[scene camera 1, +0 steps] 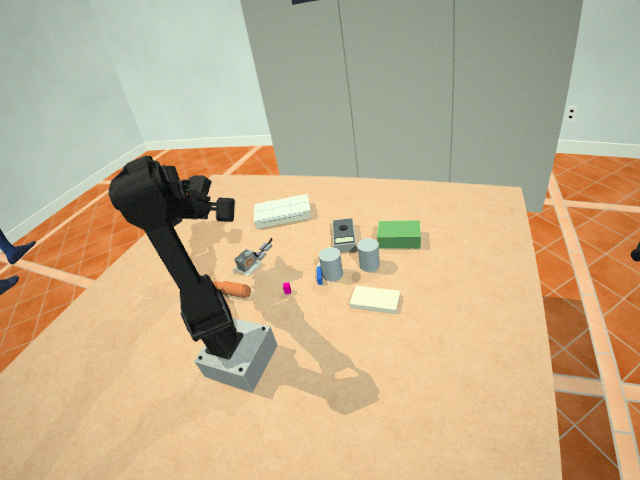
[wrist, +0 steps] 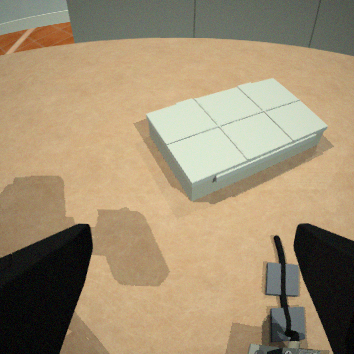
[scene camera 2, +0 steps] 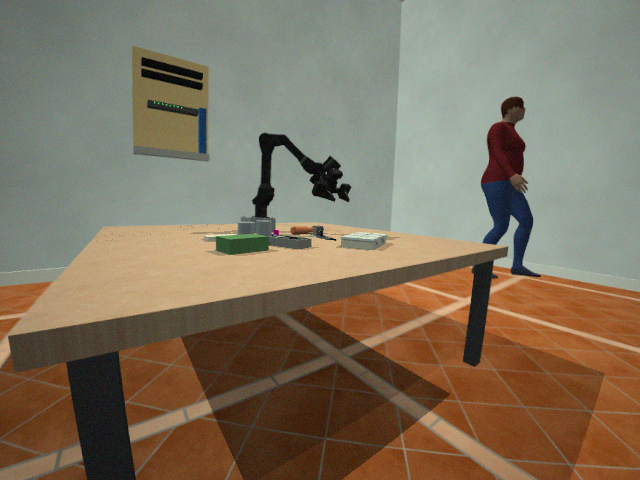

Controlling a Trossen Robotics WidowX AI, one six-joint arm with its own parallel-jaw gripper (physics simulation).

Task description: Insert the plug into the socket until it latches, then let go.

Note:
My gripper is open and holds nothing. Further things: a green block and a cream slab.
My gripper is seen too in the wrist view and in scene camera 2.

